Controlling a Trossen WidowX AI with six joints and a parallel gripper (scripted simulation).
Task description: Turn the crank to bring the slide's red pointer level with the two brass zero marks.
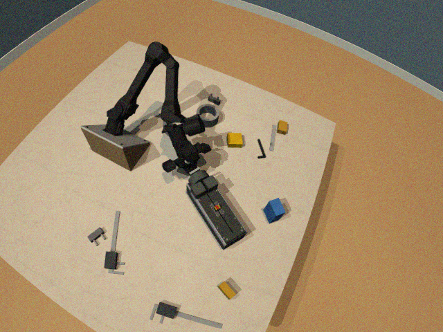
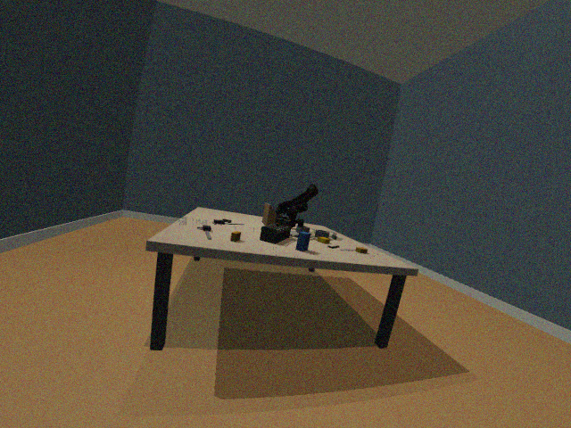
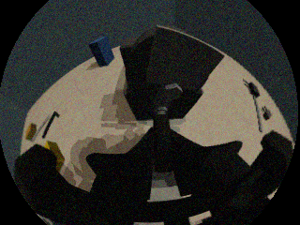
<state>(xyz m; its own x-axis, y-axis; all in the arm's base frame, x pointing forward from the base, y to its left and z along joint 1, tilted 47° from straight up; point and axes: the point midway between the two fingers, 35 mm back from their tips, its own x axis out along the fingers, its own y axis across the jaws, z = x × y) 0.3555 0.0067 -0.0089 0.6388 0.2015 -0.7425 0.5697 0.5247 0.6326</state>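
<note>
Right now my gripper tip is 30 mm below the crank handle, 20 mm past it and 10 mm to the right of it. Also, from my gripper tip: yellow block (240 mm to the left, 80 mm ahead, 20 mm below); red pointer (130 mm ahead, 100 mm to the right, 50 mm above); black hex key (240 mm to the left, 200 mm ahead, 30 mm below).
</note>
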